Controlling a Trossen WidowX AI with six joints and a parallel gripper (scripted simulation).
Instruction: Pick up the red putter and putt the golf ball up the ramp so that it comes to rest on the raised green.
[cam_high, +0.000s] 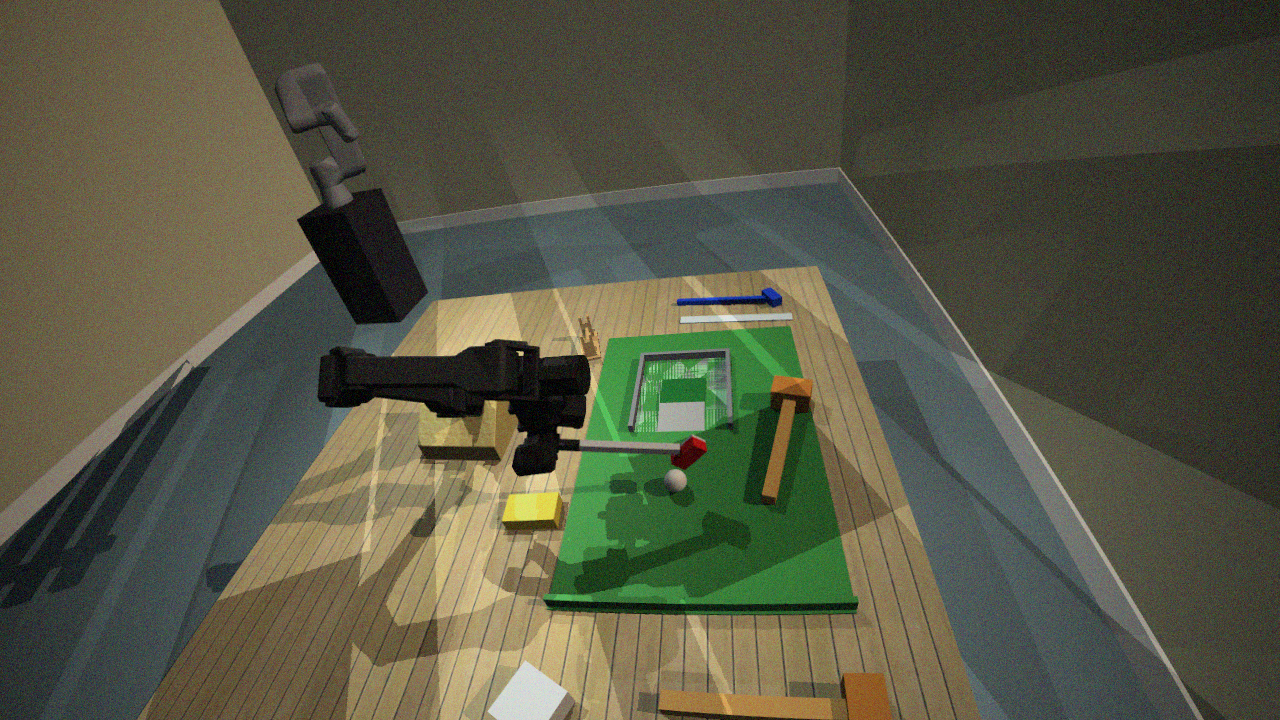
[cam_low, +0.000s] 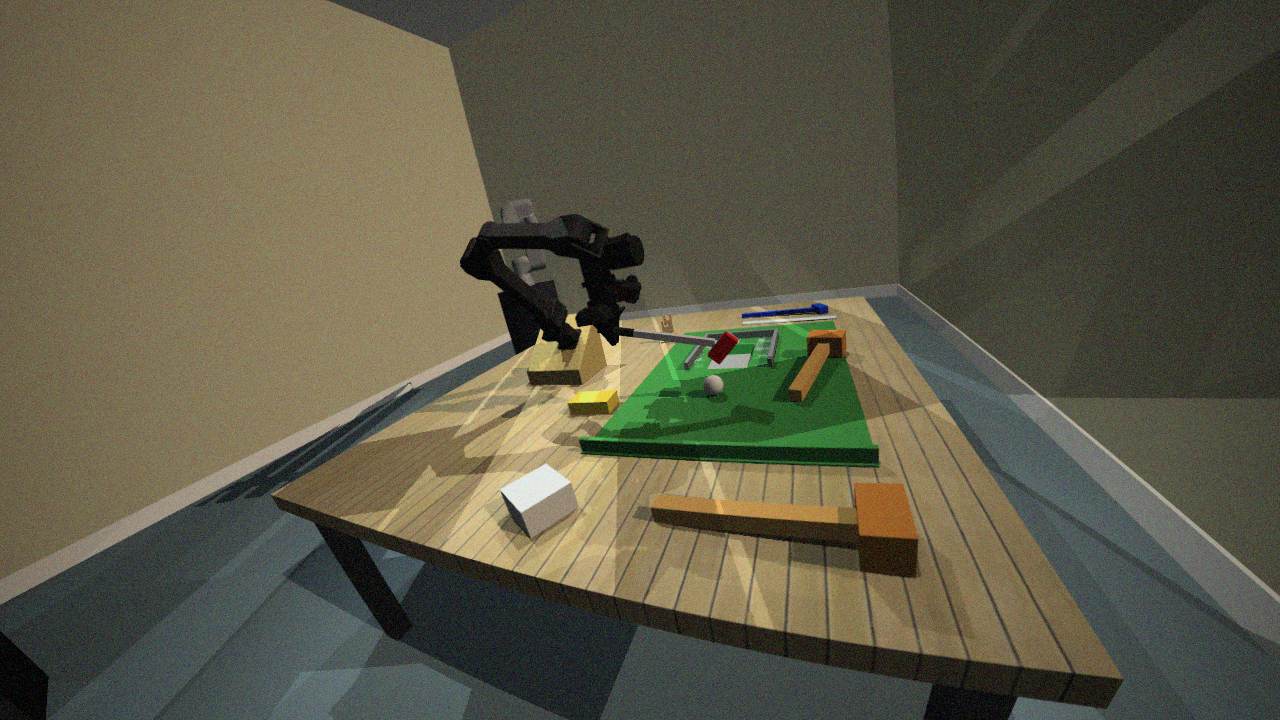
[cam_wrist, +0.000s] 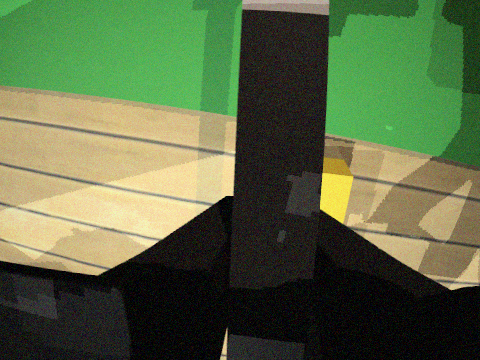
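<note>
Right now my gripper tip is 13 cm above the yellow block, 7 cm past it and 3 cm to the left of it. From my gripper tip the other things lie so: green mat (22 cm ahead, 18 cm to the left, 14 cm below); white golf ball (19 cm ahead, 12 cm below, 5 cm to the left); red putter (11 cm ahead, 3 cm to the left).
</note>
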